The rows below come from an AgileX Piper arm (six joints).
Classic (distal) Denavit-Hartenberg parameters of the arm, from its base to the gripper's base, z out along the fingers. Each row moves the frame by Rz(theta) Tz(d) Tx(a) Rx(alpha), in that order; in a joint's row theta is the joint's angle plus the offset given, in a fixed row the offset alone. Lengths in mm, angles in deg.
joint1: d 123, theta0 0, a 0, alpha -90
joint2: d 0, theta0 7.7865, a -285, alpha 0
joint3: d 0, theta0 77.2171, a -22, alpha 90
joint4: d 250.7, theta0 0, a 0, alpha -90
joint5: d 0, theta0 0, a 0, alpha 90
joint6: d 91, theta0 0, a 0, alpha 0
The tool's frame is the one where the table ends.
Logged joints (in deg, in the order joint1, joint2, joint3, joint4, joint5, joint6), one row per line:
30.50 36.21 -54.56 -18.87 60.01 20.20
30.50 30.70 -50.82 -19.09 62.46 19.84
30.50 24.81 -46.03 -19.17 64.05 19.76
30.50 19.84 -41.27 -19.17 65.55 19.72
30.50 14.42 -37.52 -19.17 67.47 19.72
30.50 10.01 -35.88 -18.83 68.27 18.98
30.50 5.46 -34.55 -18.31 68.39 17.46
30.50 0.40 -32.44 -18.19 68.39 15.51
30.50 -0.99 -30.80 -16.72 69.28 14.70
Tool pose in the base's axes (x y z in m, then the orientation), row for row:
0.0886 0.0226 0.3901 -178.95 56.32 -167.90
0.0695 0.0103 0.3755 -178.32 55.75 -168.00
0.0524 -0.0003 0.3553 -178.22 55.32 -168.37
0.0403 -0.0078 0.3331 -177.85 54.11 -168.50
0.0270 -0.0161 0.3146 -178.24 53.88 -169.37
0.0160 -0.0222 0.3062 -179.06 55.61 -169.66
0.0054 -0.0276 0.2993 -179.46 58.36 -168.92
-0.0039 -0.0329 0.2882 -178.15 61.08 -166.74
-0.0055 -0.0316 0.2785 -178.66 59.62 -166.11
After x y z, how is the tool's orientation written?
As angles about the fixed x, y, z axes (roll, pitch, yaw), in degrees.
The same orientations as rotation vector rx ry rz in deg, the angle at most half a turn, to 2 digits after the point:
-12.44 123.15 5.86
-12.03 123.73 5.06
-11.63 124.18 4.70
-11.41 125.39 4.09
-10.70 125.70 4.01
-10.68 124.00 4.90
-11.43 121.20 5.99
-12.61 118.34 6.20
-13.77 119.71 6.95

